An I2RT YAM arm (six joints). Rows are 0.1 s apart.
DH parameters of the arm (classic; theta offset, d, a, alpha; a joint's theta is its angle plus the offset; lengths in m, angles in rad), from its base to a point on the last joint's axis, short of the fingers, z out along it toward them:
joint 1: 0 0.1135 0.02 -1.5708
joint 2: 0 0 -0.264 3.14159
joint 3: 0.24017 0 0.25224 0
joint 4: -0.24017 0 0.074 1.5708
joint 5: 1.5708 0 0 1.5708
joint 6: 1.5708 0.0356 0 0
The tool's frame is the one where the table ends.
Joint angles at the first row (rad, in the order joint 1, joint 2, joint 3, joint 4, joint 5, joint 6):
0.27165 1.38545 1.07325 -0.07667 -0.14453 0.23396
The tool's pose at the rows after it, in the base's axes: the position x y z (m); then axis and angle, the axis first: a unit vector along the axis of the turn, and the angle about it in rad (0 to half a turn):
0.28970 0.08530 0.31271 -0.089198 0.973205 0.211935 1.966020
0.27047 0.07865 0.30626 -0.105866 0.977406 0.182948 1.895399
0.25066 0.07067 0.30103 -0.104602 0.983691 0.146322 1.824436
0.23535 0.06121 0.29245 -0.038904 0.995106 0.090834 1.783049
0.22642 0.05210 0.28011 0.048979 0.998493 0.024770 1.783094
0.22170 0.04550 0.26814 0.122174 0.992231 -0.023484 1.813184
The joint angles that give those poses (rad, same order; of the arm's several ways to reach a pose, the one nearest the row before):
0.27220 1.29078 0.97540 -0.01579 -0.12030 0.17529
0.27273 1.20380 0.87043 0.05406 -0.08120 0.11814
0.27203 1.10981 0.77299 0.11071 -0.02027 0.07628
0.27169 1.03465 0.69159 0.13958 0.11813 0.09726
0.26857 0.99488 0.63085 0.14375 0.28034 0.14155
0.26428 0.98177 0.59402 0.12442 0.40395 0.19809

